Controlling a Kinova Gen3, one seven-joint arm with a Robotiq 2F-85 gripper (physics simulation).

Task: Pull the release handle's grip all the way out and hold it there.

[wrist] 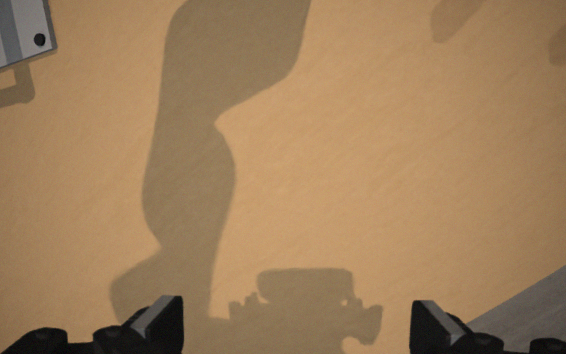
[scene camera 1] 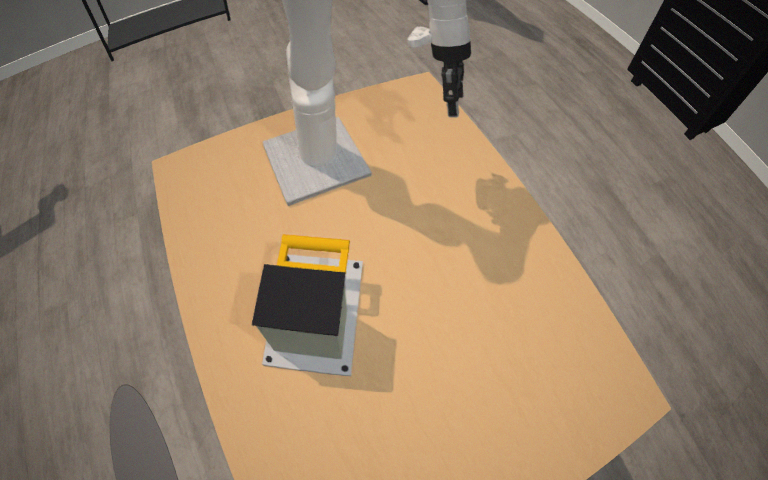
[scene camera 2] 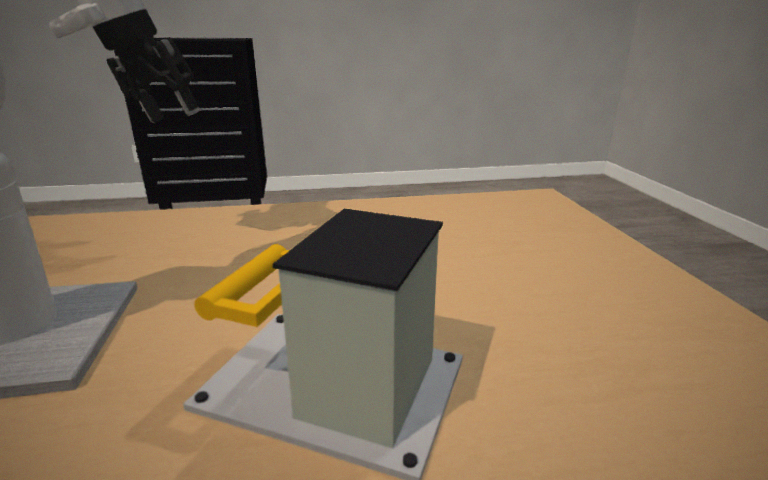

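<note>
The release handle's yellow grip (scene camera 1: 315, 243) (scene camera 2: 240, 281) is a horizontal bar on two arms, on the side of the grey-green box (scene camera 1: 305, 339) (scene camera 2: 342, 350) that faces the robot's base. The box has a black top (scene camera 1: 301, 298) (scene camera 2: 362, 246) and stands on a light grey plate (scene camera 1: 352, 316) (scene camera 2: 243, 404). A corner of this plate also shows at the upper left of the wrist view (wrist: 31, 25). My gripper (scene camera 1: 453, 113) (scene camera 2: 172, 116) (wrist: 296, 325) is open and empty. It hangs high above the table, well apart from the grip. How far the grip stands out of the box is hard to tell.
The robot's base plate (scene camera 1: 283, 169) (scene camera 2: 84, 350) stands on the orange table (scene camera 1: 453, 367) (scene camera 2: 566, 316), close to the grip's side of the box. A black drawer cabinet (scene camera 1: 679, 67) (scene camera 2: 195, 121) stands on the floor beyond the table. The arm's shadow falls across the table.
</note>
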